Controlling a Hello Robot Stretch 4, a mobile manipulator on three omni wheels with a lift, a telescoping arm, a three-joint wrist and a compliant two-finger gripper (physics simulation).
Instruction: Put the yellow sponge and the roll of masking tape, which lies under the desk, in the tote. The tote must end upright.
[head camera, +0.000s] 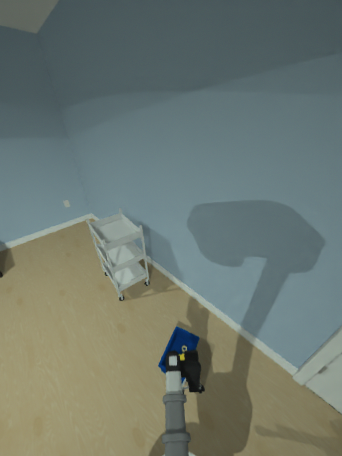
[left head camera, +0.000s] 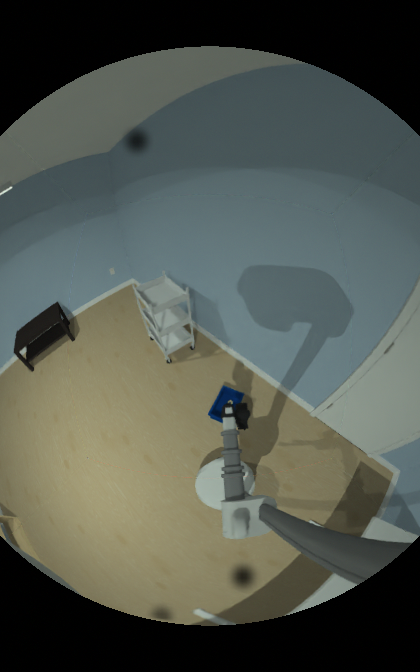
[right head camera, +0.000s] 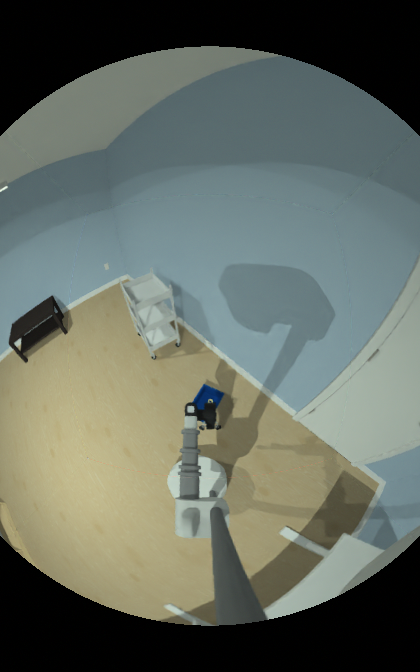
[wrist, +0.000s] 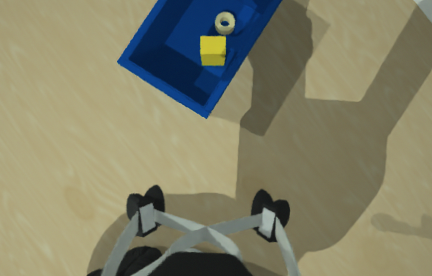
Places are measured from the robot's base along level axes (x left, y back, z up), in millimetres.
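Where they show: gripper, fingertip midpoint: (wrist: 208, 204).
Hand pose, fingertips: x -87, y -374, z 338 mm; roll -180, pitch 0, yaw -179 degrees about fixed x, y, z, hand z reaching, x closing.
Observation:
Things, the pixels of their top centre, and the offset from my fingertips.
- blue tote at its top centre: (wrist: 204, 23) (head camera: 179, 350) dx +31, dy -281, dz -246 mm
- yellow sponge at its top centre: (wrist: 213, 45) (head camera: 182, 356) dx +12, dy -252, dz -281 mm
- masking tape at its top centre: (wrist: 225, 21) dx -10, dy -331, dz -340 mm
The blue tote (head camera: 187, 336) (left head camera: 227, 391) (right head camera: 214, 392) (wrist: 162, 90) stands upright on the floor. In the wrist view it is at the top, partly cut off by the frame. The yellow sponge (head camera: 182, 357) (wrist: 213, 50) is inside the tote, near its right side. The roll of masking tape (wrist: 225, 31) lies inside the tote, close beside the sponge, with its hole facing up. My gripper (head camera: 193, 387) (right head camera: 210, 428) (wrist: 208, 204) is open, with nothing between its fingers. It hangs above the floor, to the near side of the tote. In the head view the wrist covers part of the tote.
A white three-shelf cart (head camera: 117, 231) (left head camera: 162, 292) (right head camera: 147, 288) stands near the wall, beyond the tote. A small black table (left head camera: 40, 322) (right head camera: 35, 316) stands by the wall at the left. A blue wall (head camera: 150, 150) runs behind the tote, with a white door (right head camera: 380, 400) at the right.

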